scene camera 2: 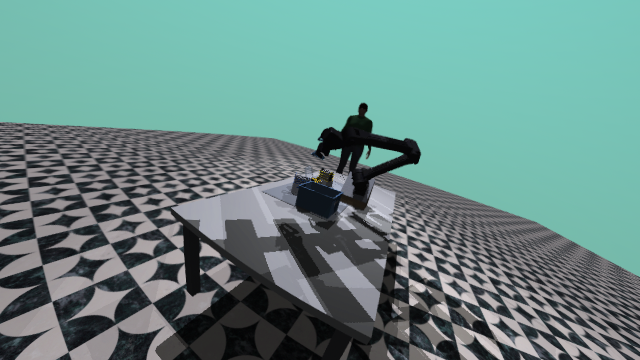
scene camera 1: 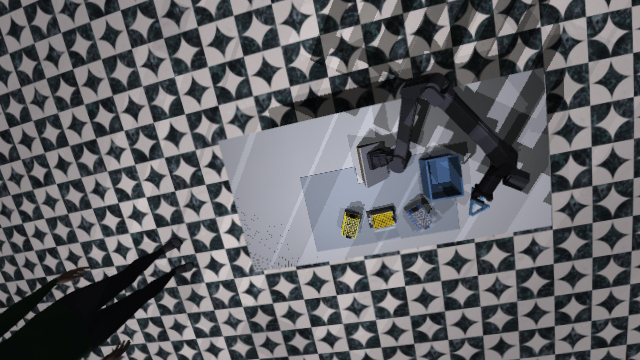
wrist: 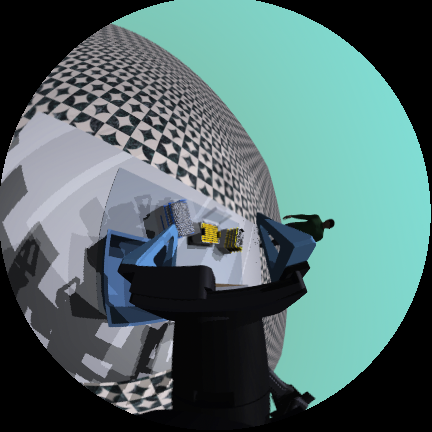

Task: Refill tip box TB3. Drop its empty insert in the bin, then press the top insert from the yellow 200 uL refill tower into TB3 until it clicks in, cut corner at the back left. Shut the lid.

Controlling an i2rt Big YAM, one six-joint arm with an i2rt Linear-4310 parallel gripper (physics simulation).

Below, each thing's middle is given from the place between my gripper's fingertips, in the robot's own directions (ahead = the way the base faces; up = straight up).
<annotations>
I see my gripper 28 cm above the blue bin [scene camera 1: 441, 175] and 10 cm past it.
</annotations>
